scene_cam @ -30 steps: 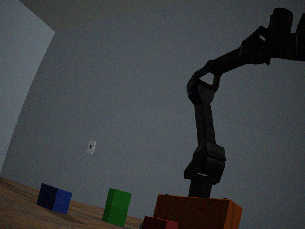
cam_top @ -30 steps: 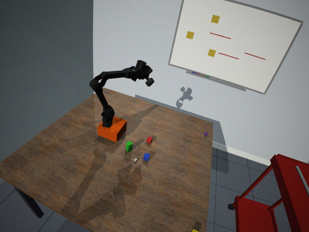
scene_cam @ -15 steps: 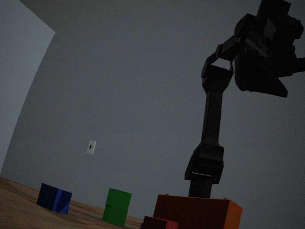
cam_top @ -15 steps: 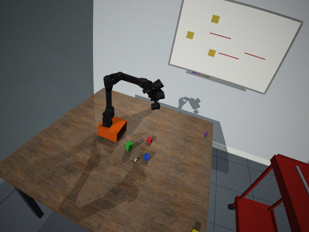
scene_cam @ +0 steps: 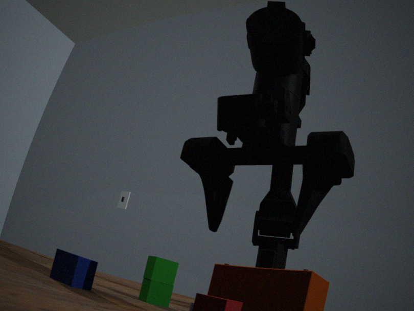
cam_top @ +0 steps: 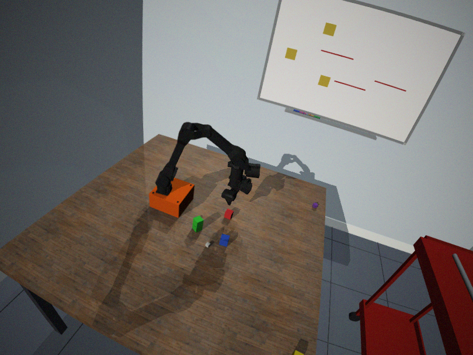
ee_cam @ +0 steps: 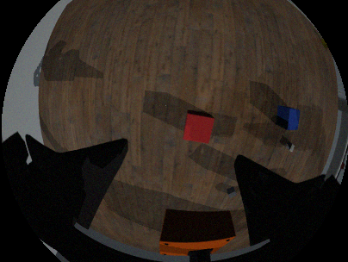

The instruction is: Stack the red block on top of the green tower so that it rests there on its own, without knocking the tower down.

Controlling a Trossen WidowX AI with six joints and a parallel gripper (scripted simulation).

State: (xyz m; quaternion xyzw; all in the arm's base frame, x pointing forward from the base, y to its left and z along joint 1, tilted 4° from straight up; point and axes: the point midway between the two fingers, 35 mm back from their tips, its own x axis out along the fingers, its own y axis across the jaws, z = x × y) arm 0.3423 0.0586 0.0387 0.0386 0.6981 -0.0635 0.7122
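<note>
Right now the red block is 9 cm below my gripper tip and 2 cm to the right of it. The rest, counted from my gripper tip: small purple piece (47 cm ahead, 26 cm to the left, 9 cm below); small white piece (24 cm to the right, 10 cm below, 4 cm behind); blue block (19 cm to the right, 9 cm below, 2 cm ahead).
</note>
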